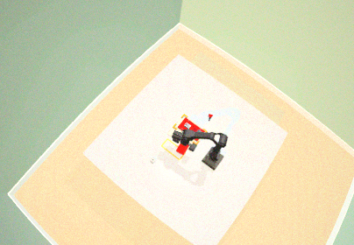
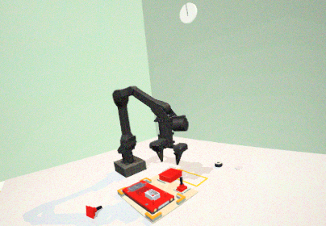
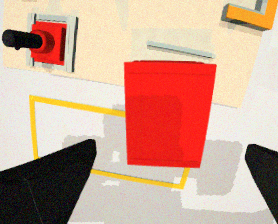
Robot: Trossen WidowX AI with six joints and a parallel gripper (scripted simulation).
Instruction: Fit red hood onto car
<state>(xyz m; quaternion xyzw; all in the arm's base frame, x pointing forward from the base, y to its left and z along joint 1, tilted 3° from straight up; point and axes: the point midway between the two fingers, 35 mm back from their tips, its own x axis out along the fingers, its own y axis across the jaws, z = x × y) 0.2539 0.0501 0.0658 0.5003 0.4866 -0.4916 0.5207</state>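
Right now my gripper tip is 60 mm above the red hood. Also, from my gripper tip: grey engine block (60 mm ahead, 180 mm to the right, 50 mm below).
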